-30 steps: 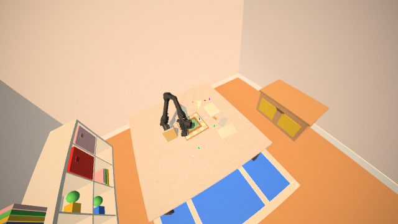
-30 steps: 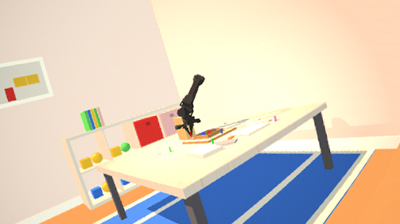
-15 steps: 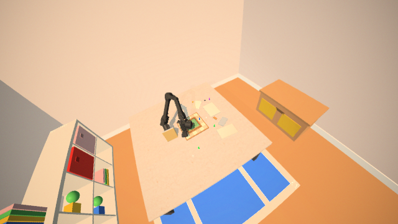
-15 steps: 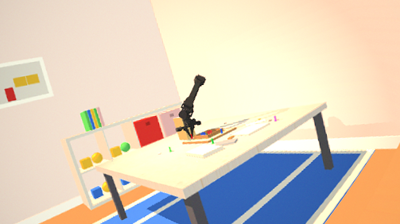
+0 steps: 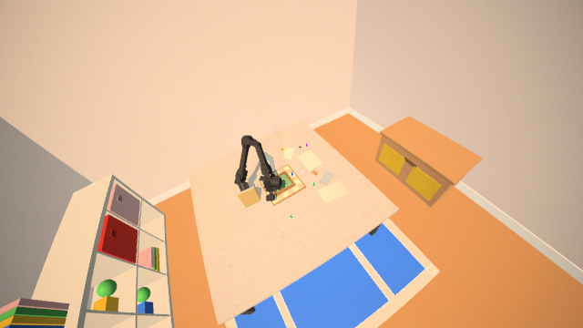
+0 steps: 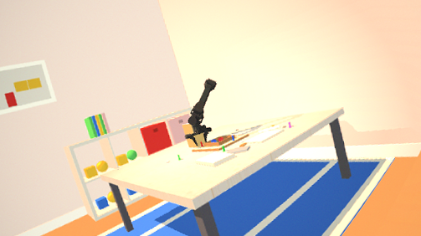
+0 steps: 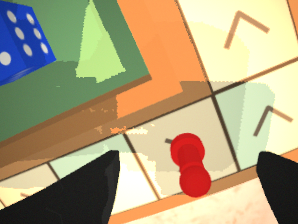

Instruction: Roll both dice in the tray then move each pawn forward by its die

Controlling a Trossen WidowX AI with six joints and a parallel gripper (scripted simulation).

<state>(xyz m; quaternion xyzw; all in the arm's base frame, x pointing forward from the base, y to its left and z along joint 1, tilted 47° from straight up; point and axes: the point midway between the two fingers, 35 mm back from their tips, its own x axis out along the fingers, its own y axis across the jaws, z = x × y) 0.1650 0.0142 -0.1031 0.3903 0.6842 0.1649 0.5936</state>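
Now: gripper tip right at the red pawn. Also, from my gripper tip: grey card (440 mm ahead, 60 mm to the right, 20 mm below); then purple pawn (490 mm ahead, 350 mm to the left, 10 mm below); then blue pawn (220 mm ahead, 110 mm to the left).
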